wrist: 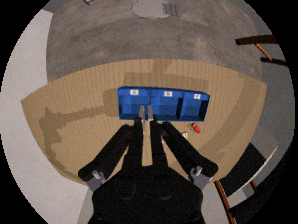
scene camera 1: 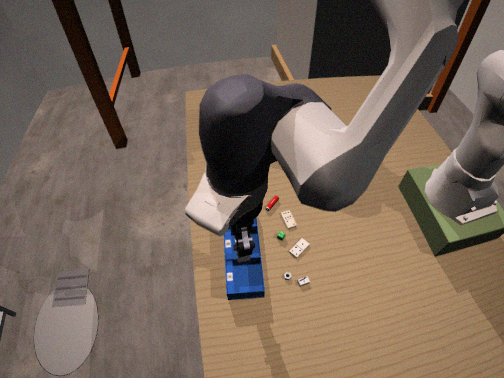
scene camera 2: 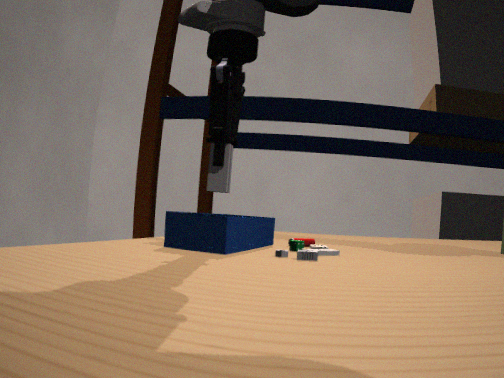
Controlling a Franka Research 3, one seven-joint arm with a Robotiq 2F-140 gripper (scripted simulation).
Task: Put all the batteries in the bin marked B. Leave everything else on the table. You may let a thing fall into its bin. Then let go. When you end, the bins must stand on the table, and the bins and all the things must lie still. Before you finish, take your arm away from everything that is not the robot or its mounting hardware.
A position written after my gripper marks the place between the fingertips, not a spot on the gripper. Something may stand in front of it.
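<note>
My gripper (scene camera 2: 218, 192) is visible, as it is in the wrist view (wrist: 146, 111) and in scene camera 1 (scene camera 1: 243, 256). I also see a blue bin (scene camera 2: 224, 234); the wrist view shows the bin (wrist: 166, 108), and so does scene camera 1, with the bin (scene camera 1: 248, 276).
</note>
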